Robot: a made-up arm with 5 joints.
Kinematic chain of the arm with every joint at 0, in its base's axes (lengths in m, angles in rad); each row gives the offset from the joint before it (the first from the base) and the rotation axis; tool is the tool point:
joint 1: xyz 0 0 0.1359 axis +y
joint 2: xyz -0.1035 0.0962 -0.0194 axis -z
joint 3: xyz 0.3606 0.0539 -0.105 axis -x
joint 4: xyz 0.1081 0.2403 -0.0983 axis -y
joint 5: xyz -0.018 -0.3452 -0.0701 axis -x
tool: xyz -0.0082 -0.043 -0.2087
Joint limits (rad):
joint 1: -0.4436..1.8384
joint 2: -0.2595..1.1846
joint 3: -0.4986..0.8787
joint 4: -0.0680..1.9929
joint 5: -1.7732..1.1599
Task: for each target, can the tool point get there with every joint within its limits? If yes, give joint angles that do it. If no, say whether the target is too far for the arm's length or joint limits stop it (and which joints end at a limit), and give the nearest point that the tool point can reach.
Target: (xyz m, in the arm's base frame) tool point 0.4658 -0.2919 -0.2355
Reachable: yes | joints 0.2363 0.3857 0.3052 1.3959 -0.1078
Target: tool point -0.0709 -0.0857 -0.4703
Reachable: yes | joints 1.5725 -0.0508 0.6957 1.5372 0.5047
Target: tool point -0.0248 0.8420 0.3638
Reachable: no: joint limits stop it (at a limit: joint 1, joint 2, joint 3, joint 4, joint 5) | nearest point 0.3297 0.4295 0.0501 | short by 0.628 m
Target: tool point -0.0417 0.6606 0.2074
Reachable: no: joint limits stop it (at a limit: joint 1, joint 2, joint 3, joint 4) | nearest point -0.2870 0.4331 -0.0544 | short by 0.425 m
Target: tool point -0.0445 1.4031 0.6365
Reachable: no: too far | nearest point 0.4116 0.4230 0.1651 | short by 1.179 m
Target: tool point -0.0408 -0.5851 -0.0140
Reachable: yes | joints 0.9730 0.8826 0.6369 1.2396 0.6690
